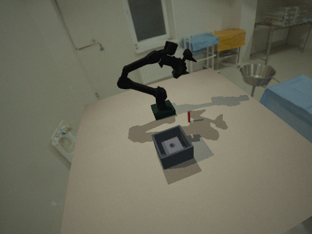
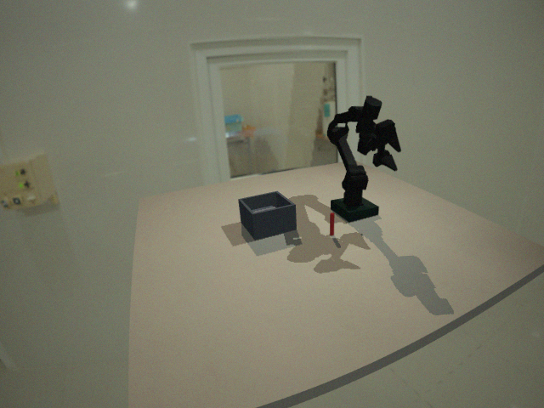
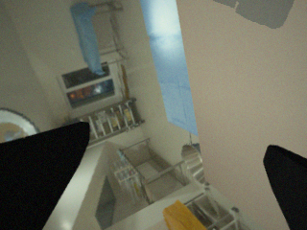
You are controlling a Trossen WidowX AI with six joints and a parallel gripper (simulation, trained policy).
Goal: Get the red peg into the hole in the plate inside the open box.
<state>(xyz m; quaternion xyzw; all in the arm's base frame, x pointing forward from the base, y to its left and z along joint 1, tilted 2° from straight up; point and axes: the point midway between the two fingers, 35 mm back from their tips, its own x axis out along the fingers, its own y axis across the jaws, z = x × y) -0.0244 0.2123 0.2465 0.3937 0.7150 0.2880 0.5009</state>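
Now: the red peg 190 mm ahead of my gripper tip, 90 mm to the right of it and 230 mm below it. From my gripper tip the other things lie so: dark blue box: 390 mm ahead, 230 mm to the right, 240 mm below.
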